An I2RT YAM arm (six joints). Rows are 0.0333 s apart.
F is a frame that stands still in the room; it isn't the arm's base.
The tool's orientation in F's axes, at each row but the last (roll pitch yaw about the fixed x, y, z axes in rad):
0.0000 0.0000 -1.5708
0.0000 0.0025 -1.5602
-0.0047 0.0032 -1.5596
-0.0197 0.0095 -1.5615
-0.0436 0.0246 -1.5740
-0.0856 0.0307 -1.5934
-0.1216 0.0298 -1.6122
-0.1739 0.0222 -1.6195
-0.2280 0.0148 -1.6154
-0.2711 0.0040 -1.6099
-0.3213 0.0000 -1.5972
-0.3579 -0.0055 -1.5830
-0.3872 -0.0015 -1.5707
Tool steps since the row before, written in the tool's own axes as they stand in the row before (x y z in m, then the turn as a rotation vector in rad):
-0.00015 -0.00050 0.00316 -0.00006 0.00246 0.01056
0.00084 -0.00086 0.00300 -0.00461 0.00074 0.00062
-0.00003 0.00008 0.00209 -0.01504 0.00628 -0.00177
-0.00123 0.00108 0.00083 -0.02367 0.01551 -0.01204
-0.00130 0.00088 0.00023 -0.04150 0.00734 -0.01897
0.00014 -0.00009 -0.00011 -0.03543 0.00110 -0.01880
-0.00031 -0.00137 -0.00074 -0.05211 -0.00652 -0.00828
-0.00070 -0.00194 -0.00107 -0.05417 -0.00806 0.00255
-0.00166 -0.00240 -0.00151 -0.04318 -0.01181 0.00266
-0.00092 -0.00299 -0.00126 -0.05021 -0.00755 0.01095
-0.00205 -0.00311 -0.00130 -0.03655 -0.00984 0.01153
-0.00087 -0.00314 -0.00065 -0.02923 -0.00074 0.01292
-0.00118 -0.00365 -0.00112 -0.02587 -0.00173 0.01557
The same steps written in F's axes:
-0.00050 0.00015 0.00316 0.00246 0.00006 0.01056
-0.00085 -0.00086 0.00300 0.00069 0.00462 0.00063
0.00009 0.00002 0.00209 0.00610 0.01511 -0.00175
0.00108 0.00123 0.00082 0.01505 0.02393 -0.01212
0.00089 0.00129 0.00022 0.00664 0.04194 -0.01825
-0.00010 -0.00013 -0.00011 0.00030 0.03599 -0.01773
-0.00143 0.00039 -0.00056 -0.00530 0.05257 -0.00587
-0.00206 0.00082 -0.00070 -0.00486 0.05437 0.00511
-0.00260 0.00179 -0.00090 -0.00897 0.04354 0.00590
-0.00318 0.00105 -0.00041 -0.00238 0.05029 0.01277
-0.00331 0.00214 -0.00025 -0.00473 0.03669 0.01405
-0.00316 0.00091 0.00049 0.00419 0.02925 0.01220
-0.00380 0.00118 0.00034 0.00427 0.02589 0.01503

